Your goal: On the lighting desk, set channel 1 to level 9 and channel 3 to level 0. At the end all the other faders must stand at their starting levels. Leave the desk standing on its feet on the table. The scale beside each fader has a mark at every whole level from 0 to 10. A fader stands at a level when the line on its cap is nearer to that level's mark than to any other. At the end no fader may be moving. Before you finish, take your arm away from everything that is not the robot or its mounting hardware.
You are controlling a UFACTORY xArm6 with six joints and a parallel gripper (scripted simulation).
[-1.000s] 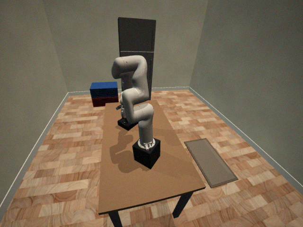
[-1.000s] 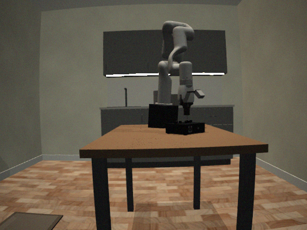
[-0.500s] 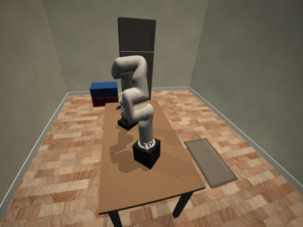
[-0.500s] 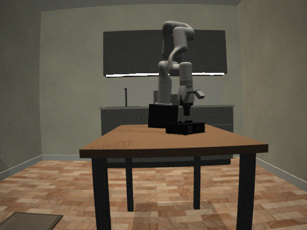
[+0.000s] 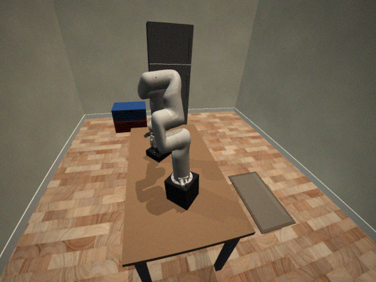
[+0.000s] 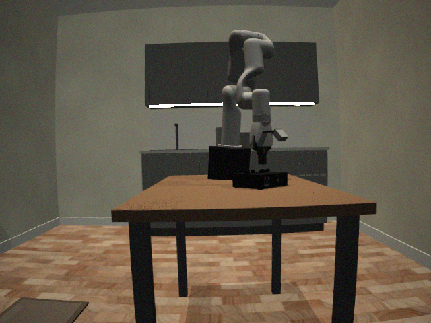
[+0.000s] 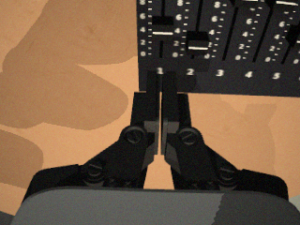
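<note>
Right now my hand is 40 mm above the fader cap, 20 mm to the right of it and 20 mm short of it.
</note>
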